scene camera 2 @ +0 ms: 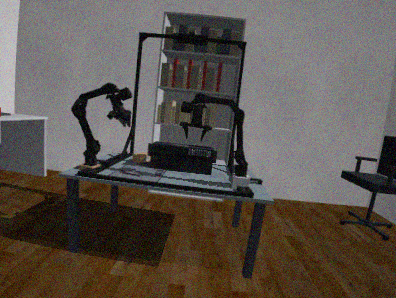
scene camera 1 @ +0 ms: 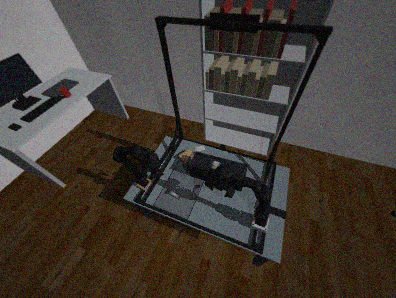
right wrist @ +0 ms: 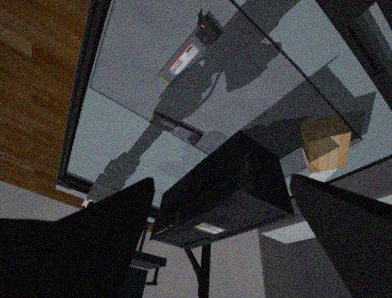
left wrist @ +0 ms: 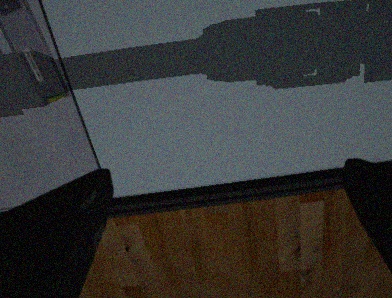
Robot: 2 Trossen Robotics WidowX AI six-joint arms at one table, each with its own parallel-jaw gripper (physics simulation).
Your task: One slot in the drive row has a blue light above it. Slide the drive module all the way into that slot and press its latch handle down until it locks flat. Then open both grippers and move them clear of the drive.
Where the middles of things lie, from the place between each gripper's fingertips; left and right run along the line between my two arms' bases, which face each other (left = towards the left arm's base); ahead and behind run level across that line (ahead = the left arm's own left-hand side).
Labels:
I see my right gripper 290 mm above the ESD mat [right wrist: 243,82], 120 mm past it and 100 mm to the right of it.
The ESD mat is 32 cm to the right of my left hand, 25 cm below it and 14 cm behind it.

